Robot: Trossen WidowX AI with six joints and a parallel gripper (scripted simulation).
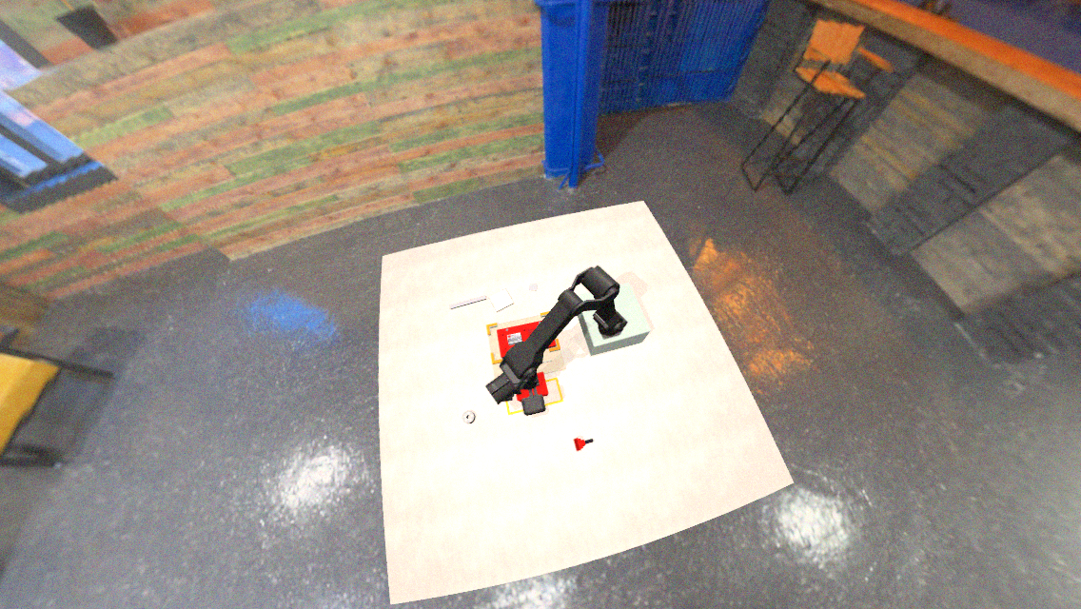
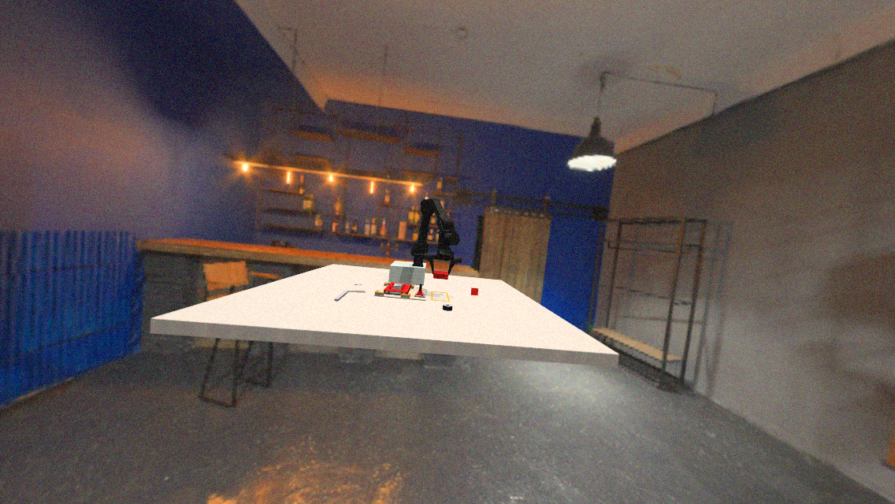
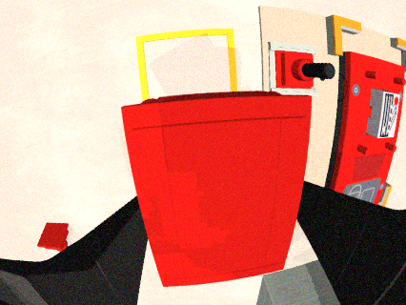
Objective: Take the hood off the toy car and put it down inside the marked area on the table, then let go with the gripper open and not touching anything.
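Right now the wheel axle is 9 cm to the right of my gripper tip, 7 cm below it and 5 cm ahead of it. Round my gripper tip: white square (39 cm to the right, 10 cm below, 4 cm ahead); then wheel (23 cm ahead, 9 cm below, 3 cm to the left); then hood (1 cm above).
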